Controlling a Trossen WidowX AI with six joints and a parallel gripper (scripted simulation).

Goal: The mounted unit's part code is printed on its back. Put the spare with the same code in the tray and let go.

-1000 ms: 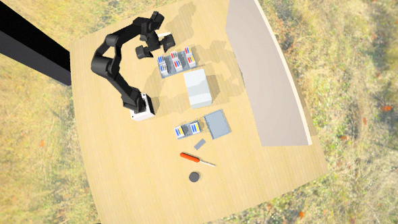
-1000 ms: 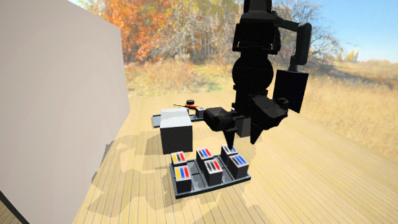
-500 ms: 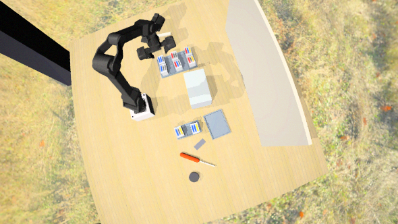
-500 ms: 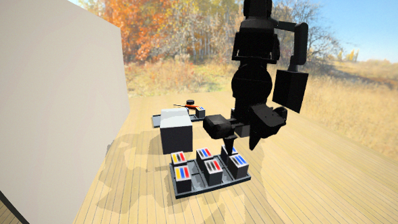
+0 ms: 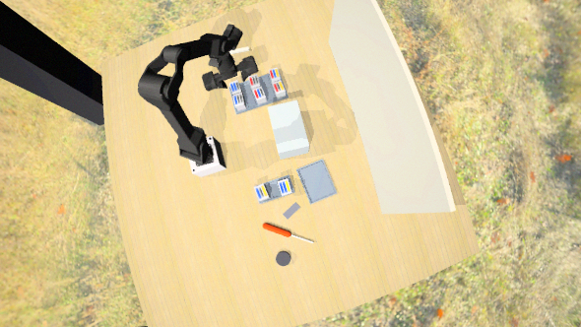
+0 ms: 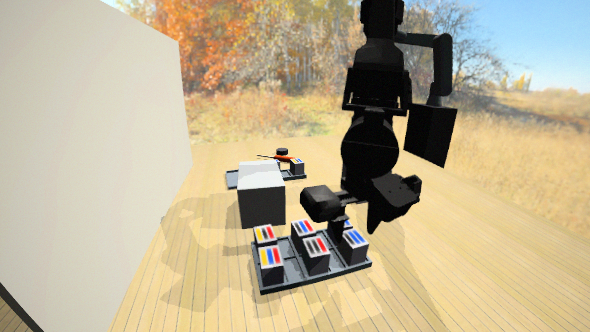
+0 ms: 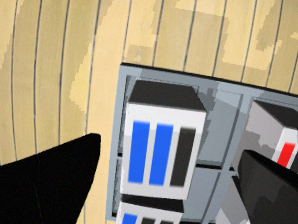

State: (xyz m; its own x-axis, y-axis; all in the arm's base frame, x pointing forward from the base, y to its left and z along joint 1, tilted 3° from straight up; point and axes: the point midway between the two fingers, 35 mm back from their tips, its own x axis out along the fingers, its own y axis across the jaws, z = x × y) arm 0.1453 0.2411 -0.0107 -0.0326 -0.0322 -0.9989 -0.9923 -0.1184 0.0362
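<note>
Now: the white spare 10 mm to the right of my gripper tip and 20 mm below it. The rest, counted from my gripper tip: curved beige panel: 400 mm ahead, 220 mm to the right, 170 mm above; pale grey box: 150 mm ahead, 210 mm to the right, 10 mm below; grey-blue tray: 200 mm ahead, 400 mm to the right, 60 mm below.
</note>
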